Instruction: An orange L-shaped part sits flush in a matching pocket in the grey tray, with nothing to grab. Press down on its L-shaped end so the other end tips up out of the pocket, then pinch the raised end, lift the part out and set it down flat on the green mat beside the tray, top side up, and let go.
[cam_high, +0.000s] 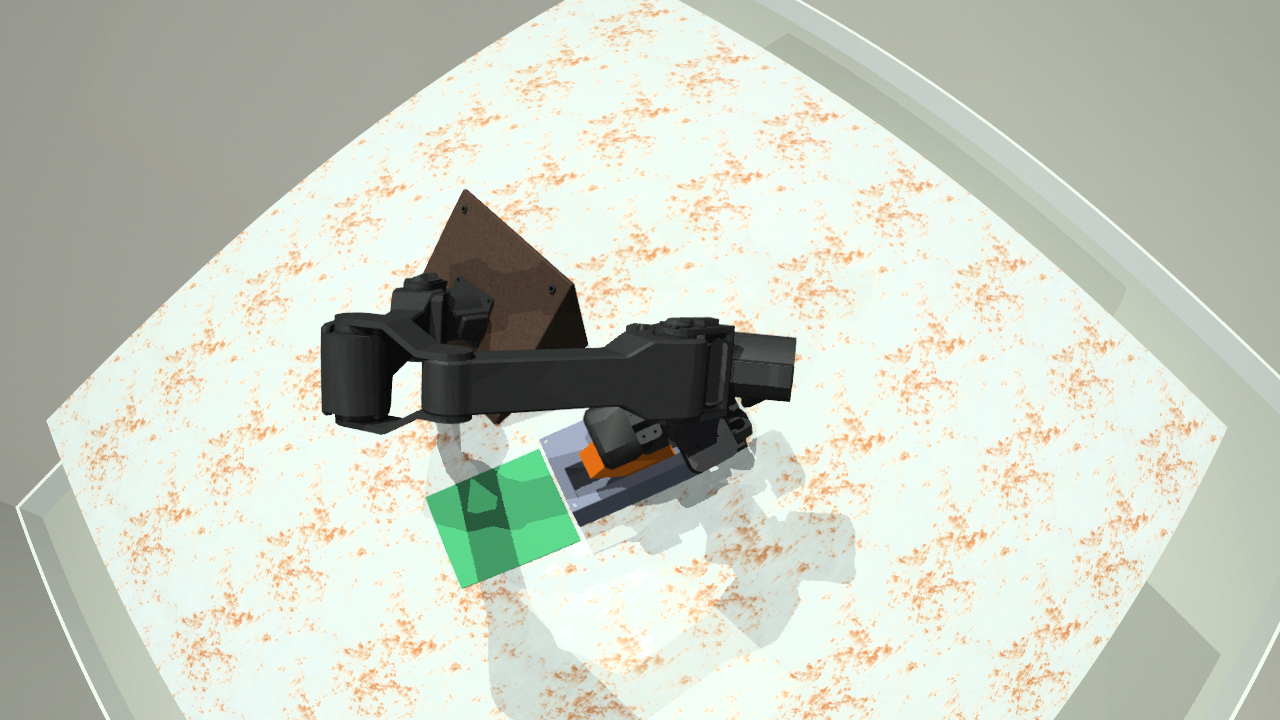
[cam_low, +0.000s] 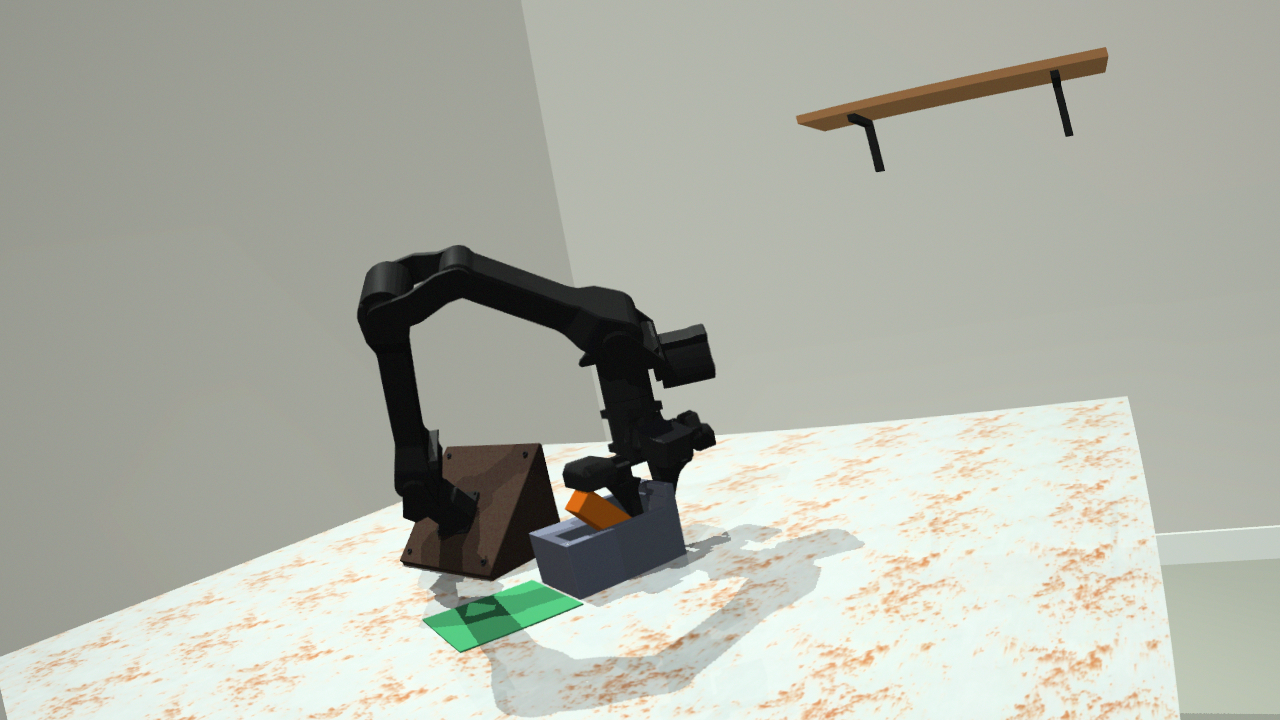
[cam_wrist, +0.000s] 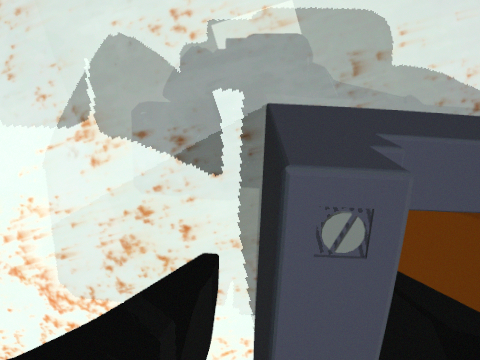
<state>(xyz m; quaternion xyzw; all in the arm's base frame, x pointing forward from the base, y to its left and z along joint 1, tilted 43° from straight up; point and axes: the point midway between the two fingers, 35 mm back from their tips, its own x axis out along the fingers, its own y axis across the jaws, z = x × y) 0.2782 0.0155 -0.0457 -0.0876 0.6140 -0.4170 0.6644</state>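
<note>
The orange L-shaped part is 3 cm behind my gripper tip, 4 cm to the right of it and 1 cm above it. The rest, counted from my gripper tip: green mat 10 cm behind, 20 cm to the right, 5 cm below.
</note>
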